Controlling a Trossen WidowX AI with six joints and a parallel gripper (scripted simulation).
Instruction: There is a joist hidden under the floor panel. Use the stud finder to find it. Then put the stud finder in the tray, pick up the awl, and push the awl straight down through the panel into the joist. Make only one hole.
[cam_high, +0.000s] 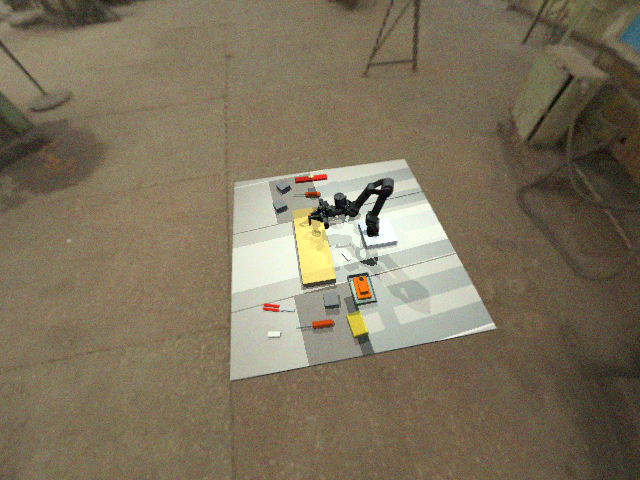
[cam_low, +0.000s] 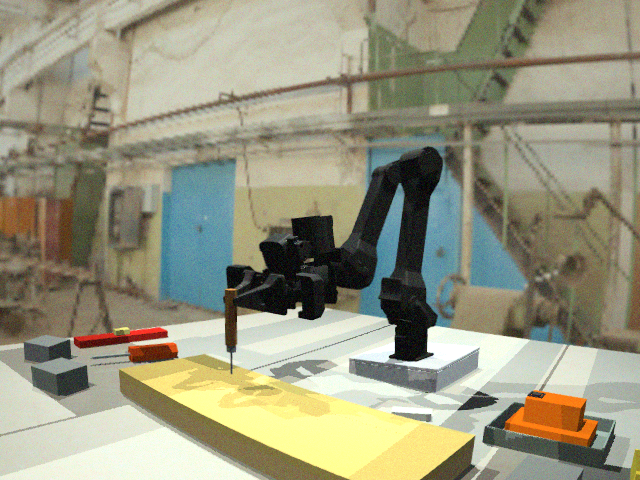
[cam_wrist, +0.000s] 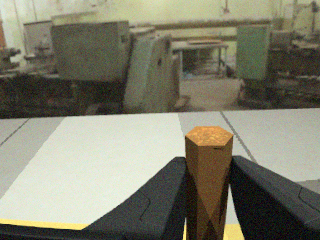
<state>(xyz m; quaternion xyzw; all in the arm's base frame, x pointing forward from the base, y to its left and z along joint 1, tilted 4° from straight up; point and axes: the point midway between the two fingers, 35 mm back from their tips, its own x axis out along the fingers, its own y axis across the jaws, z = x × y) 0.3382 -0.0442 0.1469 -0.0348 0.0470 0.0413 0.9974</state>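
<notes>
My gripper tip is now 60 mm above the awl. From my gripper tip the other things lie so: orange stud finder 250 mm behind, 370 mm to the left, 120 mm below; grey tray 250 mm behind, 390 mm to the left, 160 mm below; red level 30 mm behind, 490 mm to the right, 160 mm below.
</notes>
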